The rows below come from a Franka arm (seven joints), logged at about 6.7 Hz.
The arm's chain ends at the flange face. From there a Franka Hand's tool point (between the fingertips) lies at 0.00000 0.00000 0.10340 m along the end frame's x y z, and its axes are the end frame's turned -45 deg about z.
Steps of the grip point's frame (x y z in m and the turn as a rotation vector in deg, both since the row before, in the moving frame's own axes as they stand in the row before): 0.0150 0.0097 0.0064 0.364 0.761 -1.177; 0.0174 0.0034 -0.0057 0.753 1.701 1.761; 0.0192 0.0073 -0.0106 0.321 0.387 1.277; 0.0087 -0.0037 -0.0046 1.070 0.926 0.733
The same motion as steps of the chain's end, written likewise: 0.0170 -0.0023 0.0064 0.795 0.281 -1.177; 0.0135 -0.0068 -0.0056 1.735 0.670 1.761; 0.0186 -0.0075 -0.0106 0.501 0.047 1.277; 0.0037 -0.0062 -0.0046 1.411 -0.102 0.733
